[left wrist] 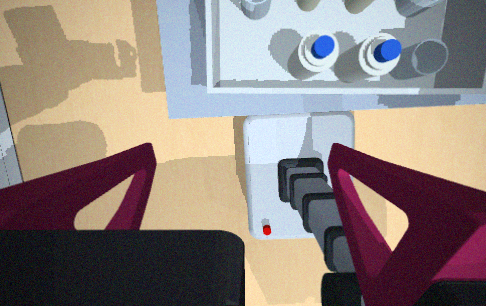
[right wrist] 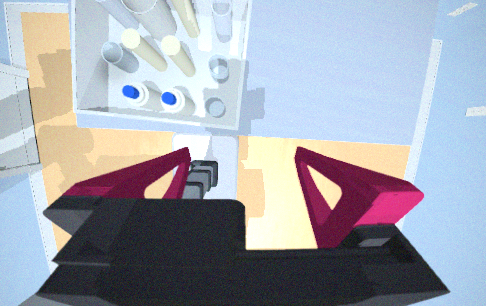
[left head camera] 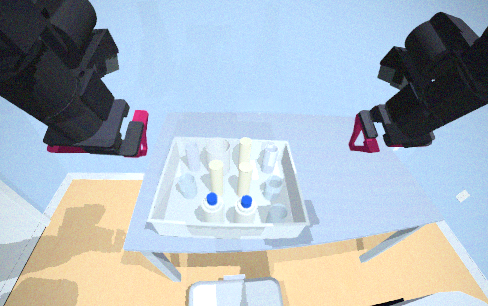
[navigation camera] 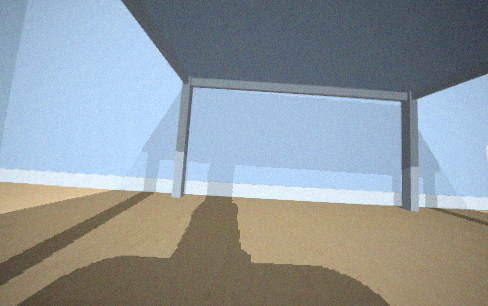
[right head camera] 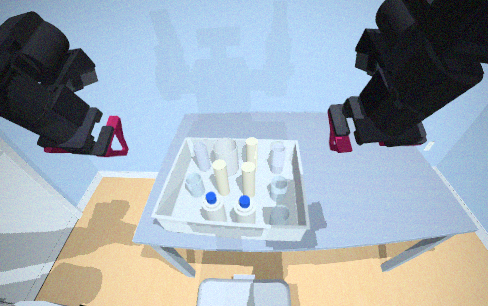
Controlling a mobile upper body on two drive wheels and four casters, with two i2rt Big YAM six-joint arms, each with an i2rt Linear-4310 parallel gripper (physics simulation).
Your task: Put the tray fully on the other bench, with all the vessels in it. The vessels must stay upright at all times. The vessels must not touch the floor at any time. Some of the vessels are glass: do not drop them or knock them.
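The white tray stands on the grey bench, towards the bench's left end. Upright in it are two white bottles with blue caps, one bottle at the front left and one bottle beside it, three cream cylinders and several clear or pale vessels. My left gripper is open and empty, left of the tray. My right gripper is open and empty, right of the tray. Neither touches it. The other bench does not show.
My white base is close to the bench's front edge. The bench's far legs and underside show in the navigation camera. A blue wall stands behind the bench, and a white door is at the left.
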